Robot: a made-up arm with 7 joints. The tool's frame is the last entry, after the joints.
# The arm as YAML. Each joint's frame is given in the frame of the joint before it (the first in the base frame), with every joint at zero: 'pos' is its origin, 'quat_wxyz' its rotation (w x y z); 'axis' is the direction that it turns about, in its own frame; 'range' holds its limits. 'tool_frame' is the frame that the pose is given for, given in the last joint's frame.
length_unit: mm
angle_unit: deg
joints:
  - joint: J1
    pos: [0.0, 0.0, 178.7]
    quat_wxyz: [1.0, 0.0, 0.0, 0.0]
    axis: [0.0, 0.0, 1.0]
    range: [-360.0, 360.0]
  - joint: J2
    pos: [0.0, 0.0, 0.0]
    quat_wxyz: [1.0, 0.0, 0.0, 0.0]
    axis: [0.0, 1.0, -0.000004]
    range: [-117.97, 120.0]
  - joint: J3
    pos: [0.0, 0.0, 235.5]
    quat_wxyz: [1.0, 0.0, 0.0, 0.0]
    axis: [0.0, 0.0, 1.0]
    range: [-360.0, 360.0]
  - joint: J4
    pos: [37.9, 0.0, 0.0]
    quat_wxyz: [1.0, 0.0, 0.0, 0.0]
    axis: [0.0, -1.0, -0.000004]
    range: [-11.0, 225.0]
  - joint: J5
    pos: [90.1, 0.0, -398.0]
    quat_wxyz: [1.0, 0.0, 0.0, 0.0]
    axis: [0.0, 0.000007, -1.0]
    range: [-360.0, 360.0]
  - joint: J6
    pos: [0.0, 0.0, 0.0]
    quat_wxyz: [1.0, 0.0, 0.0, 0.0]
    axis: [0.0, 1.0, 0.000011]
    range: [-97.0, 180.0]
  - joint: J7
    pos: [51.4, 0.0, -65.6]
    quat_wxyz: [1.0, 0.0, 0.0, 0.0]
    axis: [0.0, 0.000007, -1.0]
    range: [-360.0, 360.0]
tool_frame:
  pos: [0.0, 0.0, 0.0]
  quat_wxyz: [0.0, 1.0, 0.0, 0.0]
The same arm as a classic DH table. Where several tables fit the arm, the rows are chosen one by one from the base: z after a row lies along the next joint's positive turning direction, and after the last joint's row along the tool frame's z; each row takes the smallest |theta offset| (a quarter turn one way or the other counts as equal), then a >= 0, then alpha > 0; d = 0 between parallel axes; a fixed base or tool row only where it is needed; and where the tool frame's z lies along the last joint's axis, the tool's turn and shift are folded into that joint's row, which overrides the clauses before.
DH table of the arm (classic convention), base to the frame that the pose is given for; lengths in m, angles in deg. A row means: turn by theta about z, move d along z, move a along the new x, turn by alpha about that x. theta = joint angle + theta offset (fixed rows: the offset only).
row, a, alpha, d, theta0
J1, 0, -90, 0.1787, 0
J2, 0, 90, 0, 0
J3, 0.0379, 90, 0.2355, 0
J4, 0.0901, 90, 0, 0
J5, 0, 90, 0.398, 0
J6, 0.0514, -90, 0, 0
J7, 0, 0, 0.0656, 0
Joint limits (deg, base to tool): -360..360 -117.97..120 -360..360 -11..225 -360..360 -97..180 -360..360

